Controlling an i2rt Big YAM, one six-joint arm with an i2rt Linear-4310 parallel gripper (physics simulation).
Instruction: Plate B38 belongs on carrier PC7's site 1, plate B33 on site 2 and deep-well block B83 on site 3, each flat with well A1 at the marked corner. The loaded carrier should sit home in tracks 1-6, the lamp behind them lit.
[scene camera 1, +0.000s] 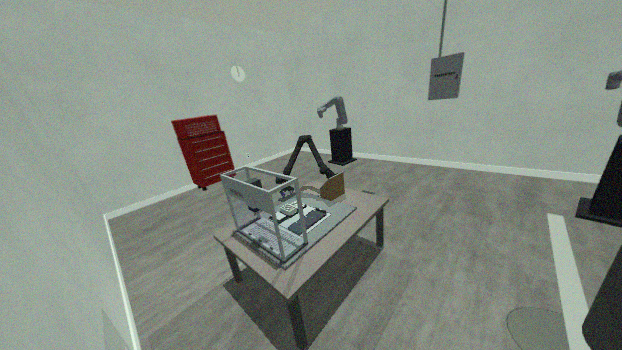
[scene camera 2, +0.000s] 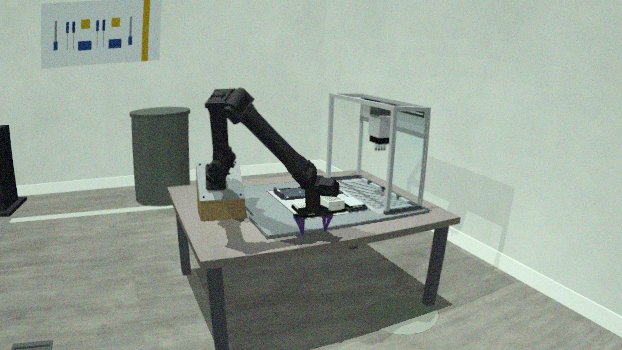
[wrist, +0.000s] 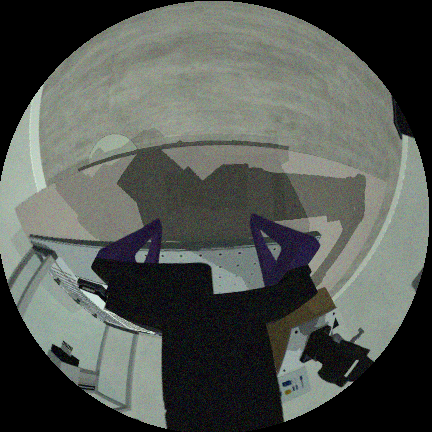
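My gripper (wrist: 205, 220) holds nothing, and it is open. I can also see a clear-walled frame enclosure (scene camera 2: 401, 168), and the enclosure appears in the wrist view (wrist: 109, 351) too.
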